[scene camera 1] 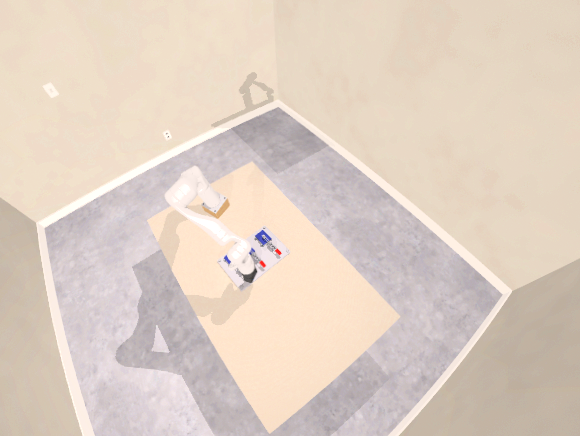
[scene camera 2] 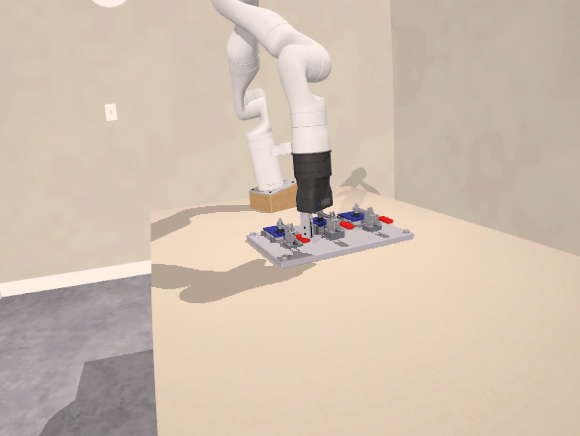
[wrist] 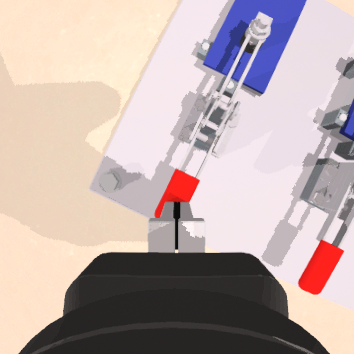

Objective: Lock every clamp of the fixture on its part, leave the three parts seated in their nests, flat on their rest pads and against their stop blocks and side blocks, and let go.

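Where they show: gripper, between the fingertips: point(scene camera 2: 307, 237) point(wrist: 176, 217); arm's base, origin of its link: point(scene camera 1: 213, 201) point(scene camera 2: 271, 186).
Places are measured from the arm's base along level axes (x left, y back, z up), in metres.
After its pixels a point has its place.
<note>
My gripper point(scene camera 2: 306, 236) {x -0.072, y -0.547, z -0.024 m} point(wrist: 176, 217) {x -0.072, y -0.547, z -0.024 m} is shut and empty. In the wrist view its fingertips overlap the outer end of the left clamp's red handle point(scene camera 2: 303, 239) {x -0.084, y -0.553, z -0.025 m} point(wrist: 182, 185) {x -0.080, y -0.527, z -0.023 m}; contact cannot be told. That clamp's arm reaches over the left blue part point(scene camera 2: 270, 230) {x -0.112, y -0.388, z -0.044 m} point(wrist: 287, 42) {x -0.069, y -0.394, z -0.044 m}, with its black-tipped spindle over the part. The middle clamp's red handle point(scene camera 1: 262, 264) {x 0.027, y -0.528, z -0.014 m} point(scene camera 2: 347, 225) {x 0.026, y -0.537, z -0.015 m} point(wrist: 321, 267) {x 0.028, y -0.524, z -0.014 m} and the far clamp's red handle point(scene camera 1: 278, 252) {x 0.137, y -0.518, z -0.019 m} point(scene camera 2: 385, 219) {x 0.134, y -0.521, z -0.020 m} point outward. The middle blue part point(wrist: 350, 127) {x 0.003, y -0.425, z -0.034 m} is partly hidden. The far blue part point(scene camera 1: 259, 234) {x 0.117, y -0.350, z -0.039 m} point(scene camera 2: 348, 216) {x 0.105, y -0.382, z -0.039 m} lies under its clamp arm. Exact seating cannot be told.
The pale fixture plate point(scene camera 2: 370, 241) {x 0.082, y -0.540, z -0.060 m} point(wrist: 127, 142) {x -0.132, y -0.523, z -0.060 m} lies on the wooden table top point(scene camera 1: 305, 340) {x -0.014, y -0.963, z -0.075 m} point(scene camera 2: 380, 340) {x -0.096, y -0.885, z -0.075 m}. A hex bolt head point(wrist: 110, 181) {x -0.126, y -0.555, z -0.053 m} stands at its near left corner. The arm's wooden base block point(scene camera 1: 217, 208) {x -0.003, y -0.062, z -0.005 m} point(scene camera 2: 272, 202) {x -0.022, y -0.081, z -0.041 m} is behind the fixture.
</note>
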